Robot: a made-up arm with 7 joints. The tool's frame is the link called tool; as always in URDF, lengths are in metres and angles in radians. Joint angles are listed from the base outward. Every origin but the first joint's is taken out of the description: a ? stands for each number. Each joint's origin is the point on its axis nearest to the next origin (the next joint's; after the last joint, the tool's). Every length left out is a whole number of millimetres.
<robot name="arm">
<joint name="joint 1" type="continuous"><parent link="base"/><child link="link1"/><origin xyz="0.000 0.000 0.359" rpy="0.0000 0.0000 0.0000"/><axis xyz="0 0 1"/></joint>
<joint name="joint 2" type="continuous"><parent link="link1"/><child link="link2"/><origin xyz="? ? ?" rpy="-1.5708 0.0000 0.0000"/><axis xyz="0 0 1"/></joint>
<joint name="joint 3" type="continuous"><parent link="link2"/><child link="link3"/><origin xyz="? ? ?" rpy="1.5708 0.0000 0.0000"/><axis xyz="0 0 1"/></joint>
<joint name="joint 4" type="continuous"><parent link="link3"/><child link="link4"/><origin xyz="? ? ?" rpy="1.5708 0.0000 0.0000"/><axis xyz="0 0 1"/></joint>
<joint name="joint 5" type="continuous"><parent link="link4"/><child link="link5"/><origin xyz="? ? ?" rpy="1.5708 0.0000 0.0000"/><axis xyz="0 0 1"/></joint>
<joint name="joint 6" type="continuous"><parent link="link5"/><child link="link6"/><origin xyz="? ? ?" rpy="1.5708 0.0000 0.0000"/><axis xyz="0 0 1"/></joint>
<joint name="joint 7" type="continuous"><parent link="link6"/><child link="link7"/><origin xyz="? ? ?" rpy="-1.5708 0.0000 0.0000"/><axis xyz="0 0 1"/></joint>
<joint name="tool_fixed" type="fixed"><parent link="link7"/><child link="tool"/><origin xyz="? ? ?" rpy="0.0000 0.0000 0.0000"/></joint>
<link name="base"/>
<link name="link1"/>
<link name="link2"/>
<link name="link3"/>
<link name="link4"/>
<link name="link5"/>
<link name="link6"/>
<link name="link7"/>
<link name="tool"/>
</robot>
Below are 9 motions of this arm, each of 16 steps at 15 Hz.
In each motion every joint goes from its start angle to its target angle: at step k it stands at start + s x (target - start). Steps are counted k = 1, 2, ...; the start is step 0. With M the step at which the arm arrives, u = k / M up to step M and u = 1 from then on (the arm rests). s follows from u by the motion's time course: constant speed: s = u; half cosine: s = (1 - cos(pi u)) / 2; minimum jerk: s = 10 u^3 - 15 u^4 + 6 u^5.
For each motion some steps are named. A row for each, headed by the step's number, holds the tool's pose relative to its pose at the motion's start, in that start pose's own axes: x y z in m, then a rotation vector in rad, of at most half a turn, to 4 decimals.
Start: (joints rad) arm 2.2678 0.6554 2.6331 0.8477 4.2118 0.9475 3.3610
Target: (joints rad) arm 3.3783 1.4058 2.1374 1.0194 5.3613 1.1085 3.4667
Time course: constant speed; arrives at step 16
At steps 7, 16:
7: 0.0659 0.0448 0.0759 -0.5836 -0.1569 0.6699
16: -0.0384 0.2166 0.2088 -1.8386 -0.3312 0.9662

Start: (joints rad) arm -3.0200 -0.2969 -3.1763 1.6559 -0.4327 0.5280 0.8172
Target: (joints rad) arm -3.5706 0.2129 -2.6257 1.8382 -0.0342 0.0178 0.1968
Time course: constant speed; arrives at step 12
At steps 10, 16:
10: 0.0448 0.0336 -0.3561 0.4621 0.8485 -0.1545
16: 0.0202 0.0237 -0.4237 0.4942 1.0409 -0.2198

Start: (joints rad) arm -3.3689 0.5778 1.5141 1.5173 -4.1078 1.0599 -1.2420
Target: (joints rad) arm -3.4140 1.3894 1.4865 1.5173 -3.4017 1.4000 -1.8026
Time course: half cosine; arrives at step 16
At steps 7, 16:
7: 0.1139 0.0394 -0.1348 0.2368 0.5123 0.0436
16: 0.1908 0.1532 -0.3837 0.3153 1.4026 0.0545

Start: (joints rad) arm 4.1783 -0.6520 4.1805 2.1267 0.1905 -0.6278 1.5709
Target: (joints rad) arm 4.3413 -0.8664 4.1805 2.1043 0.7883 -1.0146 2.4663
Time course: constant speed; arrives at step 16
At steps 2, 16:
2: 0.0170 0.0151 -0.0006 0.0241 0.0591 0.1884
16: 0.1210 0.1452 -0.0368 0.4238 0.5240 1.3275

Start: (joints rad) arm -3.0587 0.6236 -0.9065 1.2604 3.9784 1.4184 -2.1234
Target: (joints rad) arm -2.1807 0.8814 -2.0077 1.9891 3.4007 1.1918 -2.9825
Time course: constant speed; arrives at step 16
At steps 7, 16:
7: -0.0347 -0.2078 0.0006 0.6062 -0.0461 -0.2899
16: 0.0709 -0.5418 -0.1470 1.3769 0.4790 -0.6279

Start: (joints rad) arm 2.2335 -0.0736 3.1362 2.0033 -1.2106 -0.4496 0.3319
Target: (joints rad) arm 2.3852 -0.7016 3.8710 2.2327 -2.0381 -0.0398 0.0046
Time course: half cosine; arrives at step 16
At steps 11, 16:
11: -0.0442 -0.2870 0.1349 0.4100 0.1198 -0.3482
16: -0.0490 -0.3599 0.1496 0.4415 0.1707 -0.4272

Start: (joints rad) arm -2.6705 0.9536 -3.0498 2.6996 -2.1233 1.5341 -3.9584
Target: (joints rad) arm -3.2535 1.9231 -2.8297 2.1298 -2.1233 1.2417 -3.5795
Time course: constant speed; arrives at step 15
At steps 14, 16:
14: 0.5853 -0.0705 -0.3166 0.7743 -0.2309 0.7876
16: 0.6232 -0.0485 -0.3470 0.8436 -0.2583 0.8343

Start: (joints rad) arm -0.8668 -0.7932 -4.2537 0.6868 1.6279 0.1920 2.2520
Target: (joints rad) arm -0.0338 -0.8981 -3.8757 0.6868 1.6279 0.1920 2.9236
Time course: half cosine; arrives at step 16
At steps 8, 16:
8: 0.1625 0.1232 -0.0614 -0.1943 0.0316 -0.1940
16: 0.3692 0.1384 -0.1208 -0.3162 0.0828 -0.4042

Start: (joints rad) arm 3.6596 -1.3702 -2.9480 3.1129 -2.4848 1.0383 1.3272
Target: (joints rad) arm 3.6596 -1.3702 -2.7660 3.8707 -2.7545 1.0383 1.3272
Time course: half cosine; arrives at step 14
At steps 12, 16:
12: 0.0425 0.2195 0.0764 -0.6841 0.0627 0.2295
16: 0.0411 0.2322 0.0769 -0.7222 0.0608 0.2351

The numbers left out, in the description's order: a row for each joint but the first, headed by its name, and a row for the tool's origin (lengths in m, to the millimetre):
joint 2: 0.000 0.000 0.000
joint 3: 0.000 -0.459 0.000
joint 4: 0.065 0.000 0.000
joint 5: 0.056 -0.246 0.000
joint 6: 0.000 0.000 0.000
joint 7: 0.051 0.066 0.000
tool: 0.000 0.000 0.000

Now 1 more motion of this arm.
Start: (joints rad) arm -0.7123 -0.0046 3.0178 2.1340 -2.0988 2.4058 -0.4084
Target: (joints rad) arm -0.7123 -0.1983 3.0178 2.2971 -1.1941 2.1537 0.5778
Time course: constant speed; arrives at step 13
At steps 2, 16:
2: 0.0111 -0.0156 -0.0153 0.0721 0.0699 0.0503
16: 0.0455 -0.1092 -0.1155 0.6671 0.1940 0.3461

